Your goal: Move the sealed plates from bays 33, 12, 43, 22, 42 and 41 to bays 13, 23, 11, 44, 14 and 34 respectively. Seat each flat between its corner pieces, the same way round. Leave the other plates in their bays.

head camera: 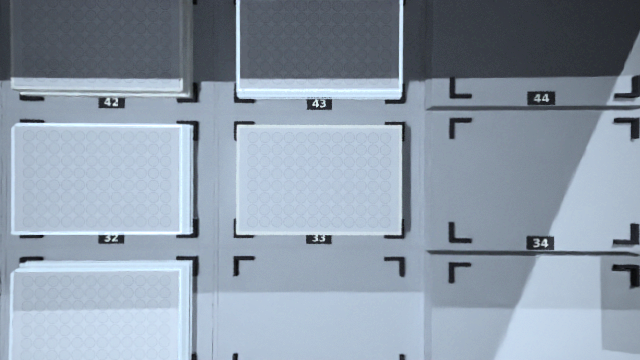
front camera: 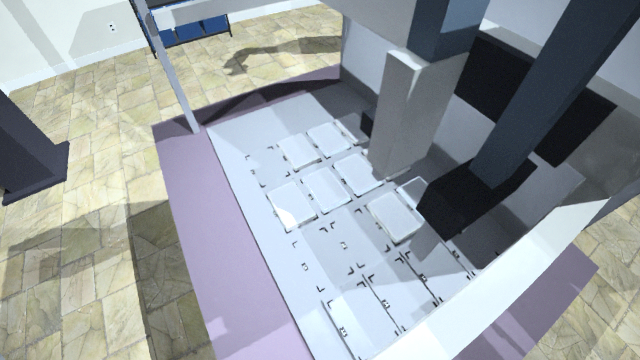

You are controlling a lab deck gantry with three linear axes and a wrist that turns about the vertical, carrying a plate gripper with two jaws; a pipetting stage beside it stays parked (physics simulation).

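Frame: origin at the robot's base, x back, y right, z up, level; metres.
Seen in the pictures: gripper, fingertip midpoint: [front camera: 436,239]; robot's base at its link origin: [front camera: 244,157].
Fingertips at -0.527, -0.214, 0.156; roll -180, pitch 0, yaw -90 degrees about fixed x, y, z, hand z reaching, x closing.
Note:
Pixels of each thing's top centre, then the offset from my fingertips to it, as dx, dy, dz.
- Sealed plate 33 at its top centre: [head camera: 319,179] [front camera: 393,214] +0.131, -0.045, -0.142
- Plate 43 at its top centre: [head camera: 319,36] [front camera: 423,197] +0.130, -0.152, -0.142
- Plate 42 at its top centre: [head camera: 97,34] [front camera: 386,158] +0.294, -0.153, -0.142
Sealed plate 33 [front camera: 395,216] [head camera: 319,180] lies flat between its corners. Plate 43 [front camera: 414,189] [head camera: 319,45] is in its bay, partly hidden by the gripper in the front view. Plate 42 [head camera: 97,45] is in its bay. Plates 12 [front camera: 291,206], 22 [front camera: 325,188] [head camera: 97,320] and 41 [front camera: 351,127] sit in theirs. Bays 11 [front camera: 252,172], 13 [front camera: 305,266], 23 [front camera: 343,245] [head camera: 319,325], 14 [front camera: 343,331], 34 [front camera: 423,277] [head camera: 520,180] and 44 [front camera: 455,254] [head camera: 541,98] hold no plate. My gripper [front camera: 444,245] is open and empty, raised above the deck; its far jaw is mostly hidden.
Plates 21 [front camera: 298,151], 31 [front camera: 328,139] and 32 [front camera: 358,173] [head camera: 97,179] sit in their bays. The pale pipetting stage [front camera: 417,110] stands beside the gripper and hides part of the deck. A pale frame beam [front camera: 505,270] crosses the front right.

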